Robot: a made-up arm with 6 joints.
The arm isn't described. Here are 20 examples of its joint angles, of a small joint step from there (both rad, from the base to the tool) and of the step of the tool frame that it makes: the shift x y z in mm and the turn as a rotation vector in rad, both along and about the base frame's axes.
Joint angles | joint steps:
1: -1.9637 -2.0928 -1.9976 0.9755 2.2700 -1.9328 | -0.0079 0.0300 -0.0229 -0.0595 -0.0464 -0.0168
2: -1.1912 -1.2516 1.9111 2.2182 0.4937 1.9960 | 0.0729 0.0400 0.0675 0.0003 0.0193 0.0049
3: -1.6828 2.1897 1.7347 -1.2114 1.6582 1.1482 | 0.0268 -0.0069 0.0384 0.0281 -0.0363 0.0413
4: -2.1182 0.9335 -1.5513 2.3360 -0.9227 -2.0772 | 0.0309 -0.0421 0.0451 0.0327 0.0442 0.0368
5: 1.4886 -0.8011 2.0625 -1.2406 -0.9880 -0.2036 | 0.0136 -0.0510 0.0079 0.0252 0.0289 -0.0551
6: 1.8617 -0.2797 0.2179 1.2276 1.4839 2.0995 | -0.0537 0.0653 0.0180 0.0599 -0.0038 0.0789
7: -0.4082 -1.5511 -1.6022 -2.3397 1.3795 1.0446 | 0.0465 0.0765 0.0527 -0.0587 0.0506 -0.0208
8: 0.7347 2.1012 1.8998 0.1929 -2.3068 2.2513 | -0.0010 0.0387 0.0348 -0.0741 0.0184 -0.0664
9: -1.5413 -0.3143 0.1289 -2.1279 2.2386 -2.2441 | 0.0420 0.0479 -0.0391 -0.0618 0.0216 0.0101
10: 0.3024 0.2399 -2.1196 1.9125 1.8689 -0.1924 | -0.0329 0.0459 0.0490 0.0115 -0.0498 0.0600
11: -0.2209 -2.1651 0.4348 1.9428 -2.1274 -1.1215 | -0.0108 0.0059 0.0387 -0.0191 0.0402 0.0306
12: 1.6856 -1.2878 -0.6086 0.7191 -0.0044 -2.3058 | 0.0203 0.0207 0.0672 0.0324 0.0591 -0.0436
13: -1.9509 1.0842 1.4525 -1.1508 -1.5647 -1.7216 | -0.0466 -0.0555 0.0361 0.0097 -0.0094 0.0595
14: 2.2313 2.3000 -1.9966 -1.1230 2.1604 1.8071 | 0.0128 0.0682 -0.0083 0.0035 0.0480 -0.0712
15: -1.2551 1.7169 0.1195 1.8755 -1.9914 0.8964 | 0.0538 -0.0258 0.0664 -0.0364 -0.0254 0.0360
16: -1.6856 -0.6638 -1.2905 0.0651 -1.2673 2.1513 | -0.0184 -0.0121 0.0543 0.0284 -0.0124 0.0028
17: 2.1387 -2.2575 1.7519 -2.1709 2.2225 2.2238 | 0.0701 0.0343 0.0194 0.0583 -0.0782 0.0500
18: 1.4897 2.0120 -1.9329 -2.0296 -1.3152 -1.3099 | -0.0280 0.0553 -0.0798 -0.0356 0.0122 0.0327
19: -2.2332 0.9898 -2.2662 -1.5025 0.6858 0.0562 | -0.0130 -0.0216 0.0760 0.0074 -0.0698 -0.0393
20: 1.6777 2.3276 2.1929 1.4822 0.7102 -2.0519 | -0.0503 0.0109 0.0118 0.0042 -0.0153 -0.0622
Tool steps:
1: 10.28 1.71 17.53 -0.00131 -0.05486 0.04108
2: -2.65 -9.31 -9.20 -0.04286 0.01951 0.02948
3: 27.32 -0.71 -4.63 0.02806 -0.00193 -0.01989
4: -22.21 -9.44 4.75 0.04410 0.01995 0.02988
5: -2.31 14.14 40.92 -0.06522 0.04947 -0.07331
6: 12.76 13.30 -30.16 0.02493 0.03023 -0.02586
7: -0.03 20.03 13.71 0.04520 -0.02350 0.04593
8: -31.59 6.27 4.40 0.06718 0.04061 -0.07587
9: 9.19 17.05 17.57 -0.10432 0.04614 -0.01099
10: 9.53 17.89 31.46 0.12535 -0.04408 -0.00836
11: -7.35 2.68 -17.24 -0.00528 0.00204 0.00337
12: 16.44 -8.71 13.38 -0.01032 -0.02958 0.06898
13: -25.38 -41.84 5.96 -0.00604 0.00628 0.01070
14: 12.92 -25.28 13.22 0.05383 0.04184 0.02984
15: 34.30 -1.45 36.70 0.02012 0.14008 0.02483
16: -32.30 -8.28 1.75 0.02790 -0.07210 0.03511
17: 57.25 -24.80 5.37 -0.07321 0.02705 -0.06307
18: -43.43 -14.27 -15.55 0.00826 -0.11479 -0.01255
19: -20.18 8.69 -19.83 -0.01132 -0.03317 0.04778
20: -2.88 -1.15 -22.74 0.01542 -0.07280 0.06674
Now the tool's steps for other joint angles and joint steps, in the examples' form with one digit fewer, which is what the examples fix.
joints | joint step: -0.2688 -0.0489 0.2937 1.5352 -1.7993 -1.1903 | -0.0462 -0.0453 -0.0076 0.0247 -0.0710 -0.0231
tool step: -26.5 -24.1 18.5 0.0782 -0.0225 -0.0353
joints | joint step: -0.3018 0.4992 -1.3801 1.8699 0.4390 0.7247 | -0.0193 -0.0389 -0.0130 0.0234 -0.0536 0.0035
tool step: 17.3 -10.1 5.8 0.0509 -0.0216 -0.0128
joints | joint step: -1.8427 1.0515 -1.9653 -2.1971 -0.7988 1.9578 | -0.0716 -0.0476 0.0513 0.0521 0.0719 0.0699
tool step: -36.6 -5.3 41.6 0.0954 -0.0159 0.1028
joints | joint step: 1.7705 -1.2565 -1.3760 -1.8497 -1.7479 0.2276 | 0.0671 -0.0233 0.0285 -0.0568 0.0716 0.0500
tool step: -3.0 -14.7 33.9 -0.0977 0.0077 -0.0636
